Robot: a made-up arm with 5 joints.
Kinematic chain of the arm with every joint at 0, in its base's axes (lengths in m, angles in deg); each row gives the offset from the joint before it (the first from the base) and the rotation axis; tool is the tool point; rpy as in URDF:
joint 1: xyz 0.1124 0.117 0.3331 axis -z
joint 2: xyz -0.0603 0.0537 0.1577 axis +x
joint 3: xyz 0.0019 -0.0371 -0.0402 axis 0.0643 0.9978 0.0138
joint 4: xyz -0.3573 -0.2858 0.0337 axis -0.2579 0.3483 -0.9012
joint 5: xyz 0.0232 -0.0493 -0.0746 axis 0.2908 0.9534 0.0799
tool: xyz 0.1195 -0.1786 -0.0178 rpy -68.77 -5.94 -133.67
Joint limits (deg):
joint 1: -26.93..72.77
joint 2: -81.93..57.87
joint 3: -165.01..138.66
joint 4: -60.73..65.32
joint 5: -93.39..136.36
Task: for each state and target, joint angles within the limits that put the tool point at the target. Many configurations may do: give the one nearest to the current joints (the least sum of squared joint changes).
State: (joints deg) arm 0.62 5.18 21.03 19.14 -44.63
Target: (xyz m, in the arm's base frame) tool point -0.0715 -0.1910 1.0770
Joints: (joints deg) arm -16.35 -34.29 50.46 48.33 -38.87
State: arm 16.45 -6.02 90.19 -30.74 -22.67
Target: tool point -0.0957 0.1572 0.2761
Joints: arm 65.81 44.14 76.40 -57.73 10.13
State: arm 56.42 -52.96 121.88 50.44 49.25
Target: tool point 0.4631 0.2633 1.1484
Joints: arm 58.59 -76.50 115.99 62.44 49.86
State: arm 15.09 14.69 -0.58 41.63 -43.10
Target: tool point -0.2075 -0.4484 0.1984
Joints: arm -17.42 25.21 -11.67 44.65 -29.46
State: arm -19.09 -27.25 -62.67 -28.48 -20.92
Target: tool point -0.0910 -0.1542 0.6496
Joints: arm 9.62 -36.91 -57.26 -51.25 -22.69
